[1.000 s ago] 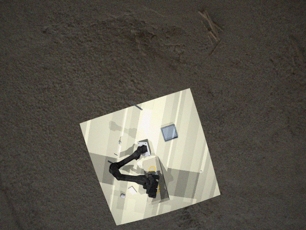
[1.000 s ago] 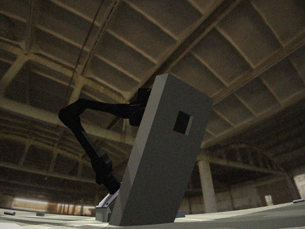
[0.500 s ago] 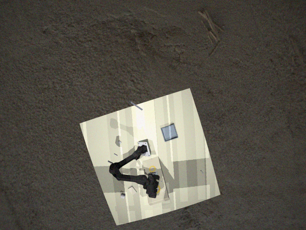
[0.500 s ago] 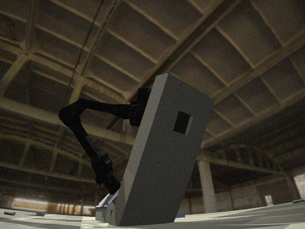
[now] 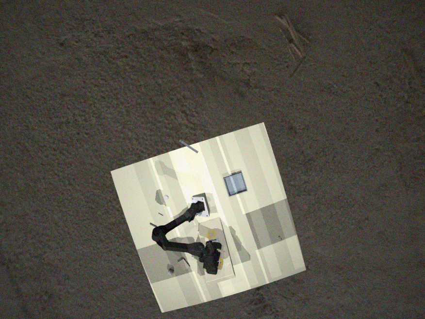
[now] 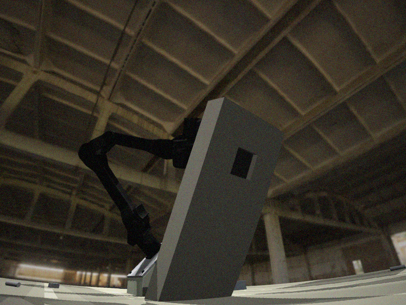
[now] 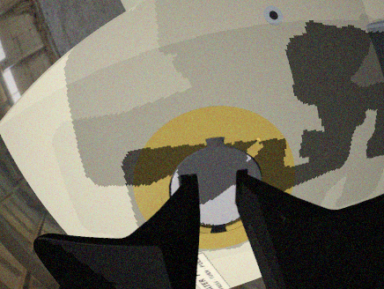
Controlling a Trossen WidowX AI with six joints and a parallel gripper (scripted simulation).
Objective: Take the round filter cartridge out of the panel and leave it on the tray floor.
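Now: the round filter cartridge 10 mm ahead of my gripper tip and 10 mm below it. Round my gripper tip: short bar (220 mm behind, 480 mm to the right, 260 mm below); flat white block (140 mm ahead, 290 mm to the right, 260 mm below); blue-grey tray (450 mm behind, 220 mm to the left, 260 mm below).
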